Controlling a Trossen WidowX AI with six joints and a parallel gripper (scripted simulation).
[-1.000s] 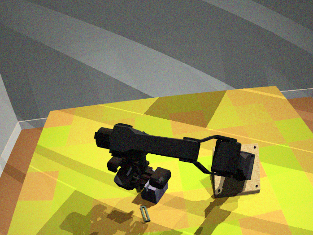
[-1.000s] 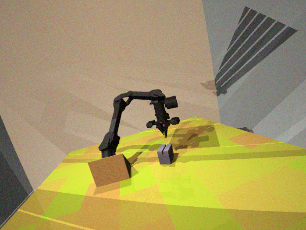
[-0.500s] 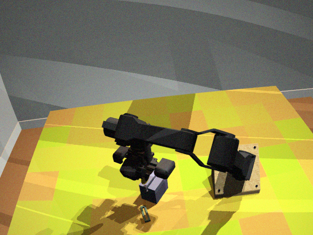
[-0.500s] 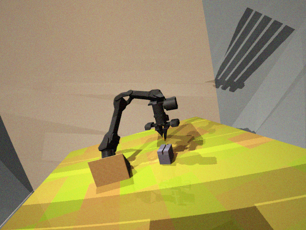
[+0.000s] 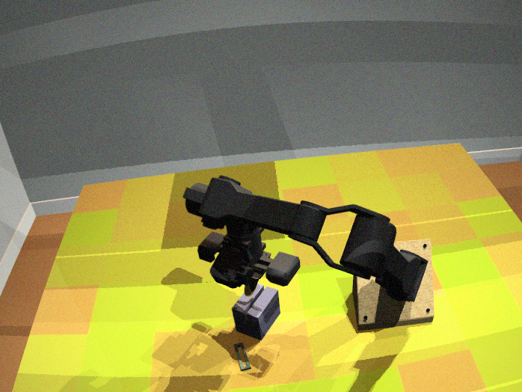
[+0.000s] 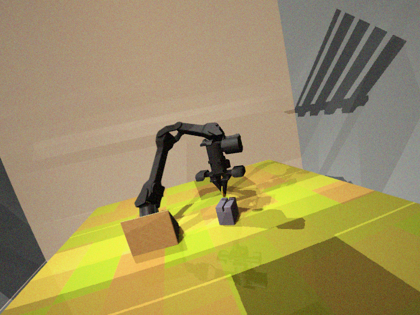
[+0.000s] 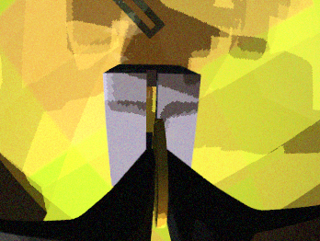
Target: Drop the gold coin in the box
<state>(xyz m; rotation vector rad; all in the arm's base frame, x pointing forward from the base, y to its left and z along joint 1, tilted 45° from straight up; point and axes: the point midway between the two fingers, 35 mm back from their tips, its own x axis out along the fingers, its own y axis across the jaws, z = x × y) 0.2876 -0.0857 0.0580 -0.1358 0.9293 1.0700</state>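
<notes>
Now: the gold coin 10 mm above my gripper tip.
</notes>
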